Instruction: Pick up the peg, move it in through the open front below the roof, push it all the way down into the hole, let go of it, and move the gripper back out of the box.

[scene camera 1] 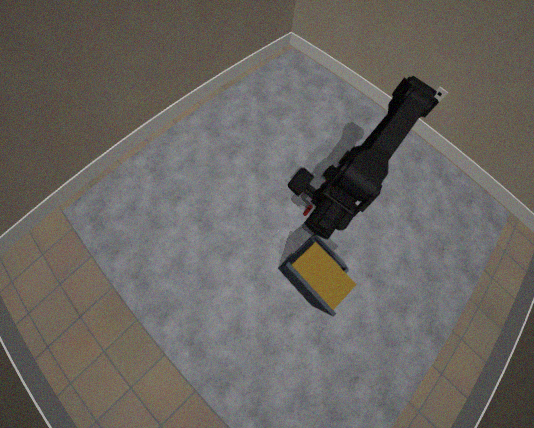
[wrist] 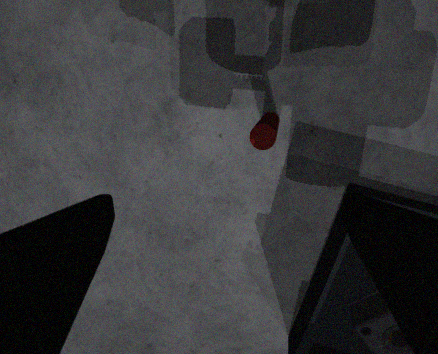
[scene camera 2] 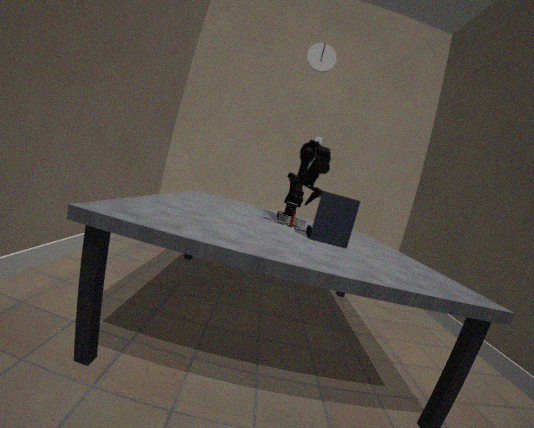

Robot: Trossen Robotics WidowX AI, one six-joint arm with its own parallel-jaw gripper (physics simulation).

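Frame: origin at the arm's base, x left, y ahead, z down, level; metres.
Where they show: gripper, fingertip midpoint: (scene camera 1: 309, 203) (wrist: 229, 204) (scene camera 2: 296, 200); arm's base at its link origin: (scene camera 2: 288, 215).
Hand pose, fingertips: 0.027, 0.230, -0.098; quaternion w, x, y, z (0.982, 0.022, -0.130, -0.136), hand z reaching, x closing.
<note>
Each offset is from my fingertips to the top centre of the thing, as dx, dy, dz. "pt": to the spot under its first point. Level surfaces: height alone.
The red peg {+0.002, -0.020, +0.051} (scene camera 1: 307, 210) (scene camera 2: 292, 218) (wrist: 263, 136) stands upright on the table; its round top shows in the wrist view, above and slightly right of the middle between the fingers. My gripper (scene camera 1: 322, 201) (scene camera 2: 298, 201) (wrist: 229, 204) is open and empty, above the table and to one side of the peg. In scene camera 1 the arm covers part of it. The box {+0.165, +0.084, -0.071} (scene camera 2: 336, 220) (wrist: 345, 280) stands near the peg, with a yellow roof {pt +0.166, +0.122, -0.071} (scene camera 1: 322, 275) on top. In the wrist view, a pale patch with a dark round spot {pt +0.129, +0.106, +0.093} (wrist: 365, 331) shows inside the box, partly hidden by the right finger.
The box stands close to the right finger's side in the wrist view. The black arm (scene camera 1: 395, 130) (scene camera 2: 316, 157) reaches over the grey table {dz +0.131} (scene camera 1: 200, 200) (scene camera 2: 200, 230). Shadows of the arm and gripper lie around the peg.
</note>
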